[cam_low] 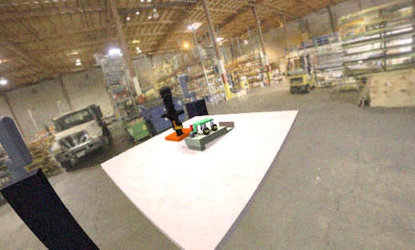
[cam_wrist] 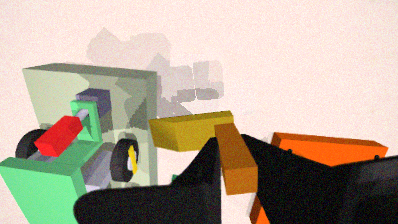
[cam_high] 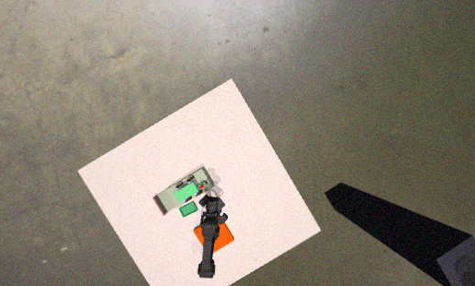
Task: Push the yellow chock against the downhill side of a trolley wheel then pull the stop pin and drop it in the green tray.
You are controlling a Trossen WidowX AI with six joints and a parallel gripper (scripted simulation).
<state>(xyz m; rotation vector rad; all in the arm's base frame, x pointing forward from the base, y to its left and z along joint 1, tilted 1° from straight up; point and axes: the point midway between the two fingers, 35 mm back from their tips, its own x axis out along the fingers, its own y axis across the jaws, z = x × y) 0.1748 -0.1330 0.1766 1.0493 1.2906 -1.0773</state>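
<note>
The yellow chock is 2 cm ahead of my gripper tip and 1 cm below it. Also, from my gripper tip: trolley: 16 cm ahead, 11 cm to the left, 6 cm below; then red-headed stop pin: 14 cm ahead, 5 cm below, 1 cm to the left; then green tray: 23 cm to the left, 18 cm below, 3 cm ahead.
</note>
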